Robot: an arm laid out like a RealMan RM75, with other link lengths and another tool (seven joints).
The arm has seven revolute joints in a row. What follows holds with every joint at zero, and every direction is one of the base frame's.
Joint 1 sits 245.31 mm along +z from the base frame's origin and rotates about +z.
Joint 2 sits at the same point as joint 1 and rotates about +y.
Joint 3 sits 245.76 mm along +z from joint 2 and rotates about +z.
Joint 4 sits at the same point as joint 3 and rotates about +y.
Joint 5 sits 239.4 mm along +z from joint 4 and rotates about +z.
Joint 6 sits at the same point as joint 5 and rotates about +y.
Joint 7 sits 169.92 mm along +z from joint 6 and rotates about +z.
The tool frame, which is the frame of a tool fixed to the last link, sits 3 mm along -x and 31 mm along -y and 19 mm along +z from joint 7; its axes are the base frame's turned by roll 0, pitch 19.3 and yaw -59.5 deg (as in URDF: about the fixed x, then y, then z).
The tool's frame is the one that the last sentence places.
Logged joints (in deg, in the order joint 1, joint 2, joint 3, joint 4, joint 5, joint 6, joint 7), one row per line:
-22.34, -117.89, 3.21, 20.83, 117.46, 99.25, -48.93
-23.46, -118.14, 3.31, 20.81, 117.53, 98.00, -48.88
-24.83, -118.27, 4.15, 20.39, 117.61, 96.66, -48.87
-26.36, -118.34, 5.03, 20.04, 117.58, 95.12, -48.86
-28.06, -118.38, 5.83, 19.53, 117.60, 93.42, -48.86
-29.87, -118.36, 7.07, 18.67, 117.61, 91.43, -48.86
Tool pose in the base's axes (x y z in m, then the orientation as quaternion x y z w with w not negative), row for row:
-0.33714, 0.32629, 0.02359, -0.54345, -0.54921, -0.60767, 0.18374
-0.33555, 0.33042, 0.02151, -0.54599, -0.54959, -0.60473, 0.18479
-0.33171, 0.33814, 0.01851, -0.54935, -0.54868, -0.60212, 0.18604
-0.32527, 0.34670, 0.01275, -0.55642, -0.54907, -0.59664, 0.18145
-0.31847, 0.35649, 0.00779, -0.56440, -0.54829, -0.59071, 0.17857
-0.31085, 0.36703, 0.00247, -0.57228, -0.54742, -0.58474, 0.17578
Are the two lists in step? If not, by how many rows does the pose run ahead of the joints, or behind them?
The pose runs 1 row behind the joints: the pose in row i belongs to the joints in row i - 1.
